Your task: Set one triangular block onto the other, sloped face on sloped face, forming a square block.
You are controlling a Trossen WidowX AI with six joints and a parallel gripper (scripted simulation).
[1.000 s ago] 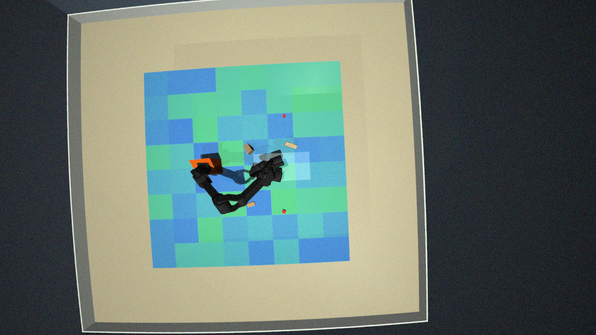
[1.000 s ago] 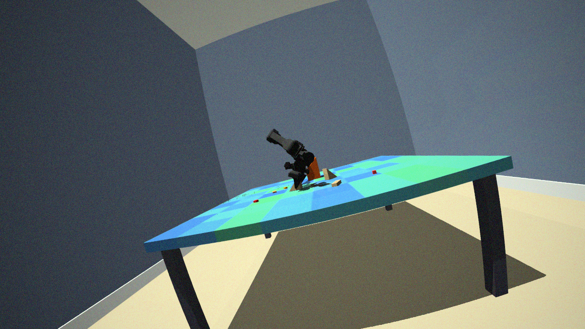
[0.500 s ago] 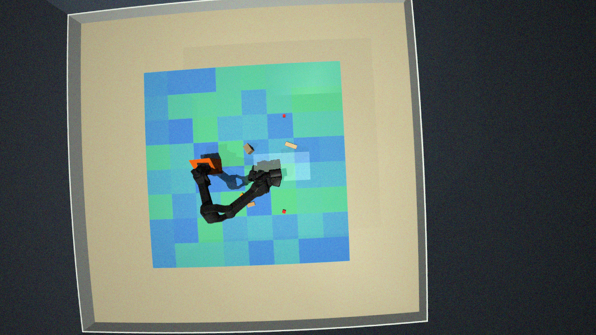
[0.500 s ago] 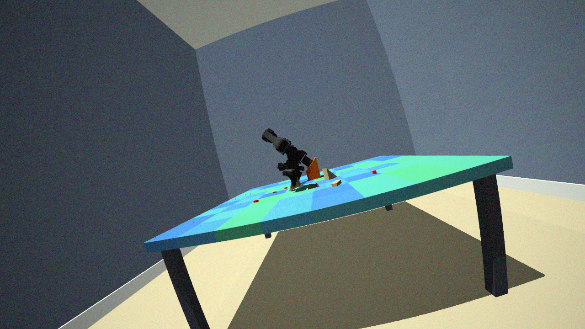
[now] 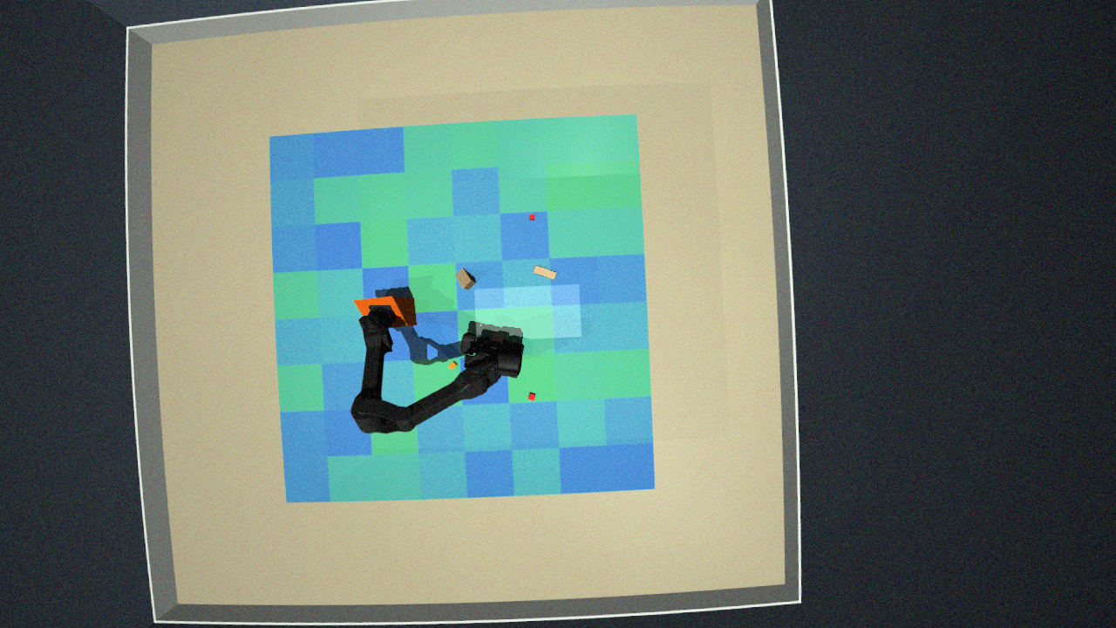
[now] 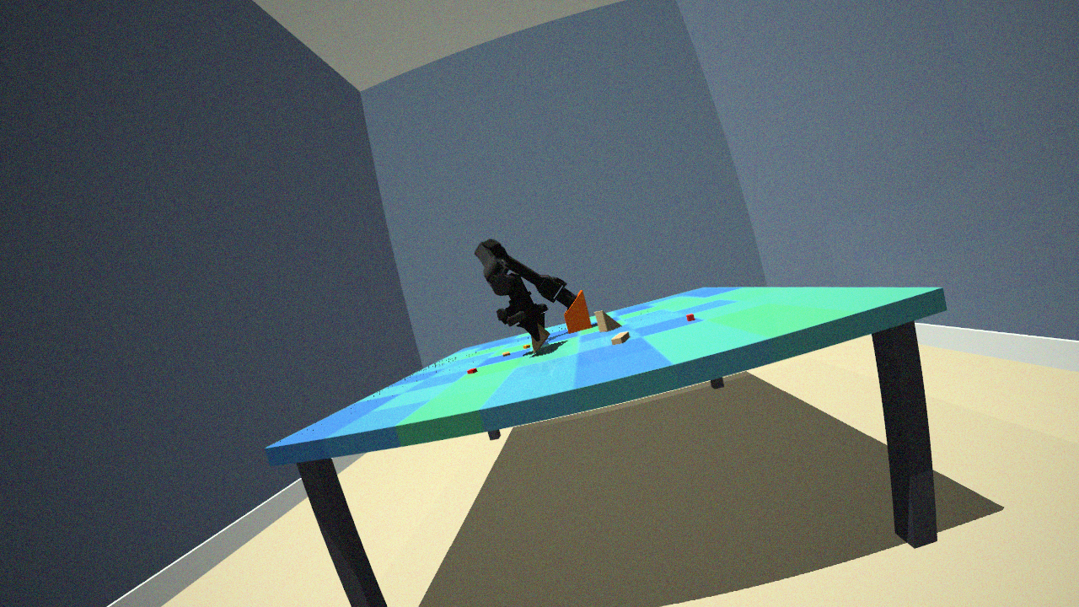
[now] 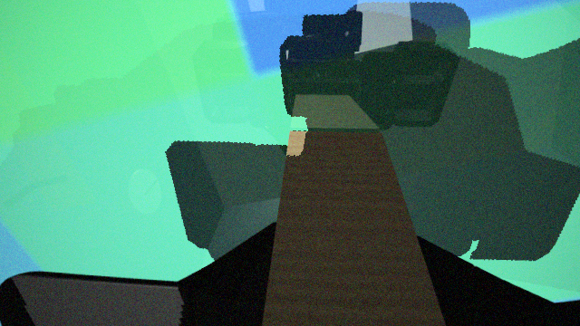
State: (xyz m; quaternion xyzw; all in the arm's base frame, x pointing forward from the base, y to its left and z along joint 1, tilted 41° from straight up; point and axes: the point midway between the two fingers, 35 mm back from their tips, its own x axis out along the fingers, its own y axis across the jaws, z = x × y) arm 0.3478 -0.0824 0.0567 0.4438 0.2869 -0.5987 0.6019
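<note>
Now: gripper tip 10 mm below the tan triangular block. The rest, counted from my gripper tip: orange bit 160 mm behind, 90 mm to the right, 30 mm below; then flat tan block 150 mm ahead, 230 mm to the left, 30 mm below.
</note>
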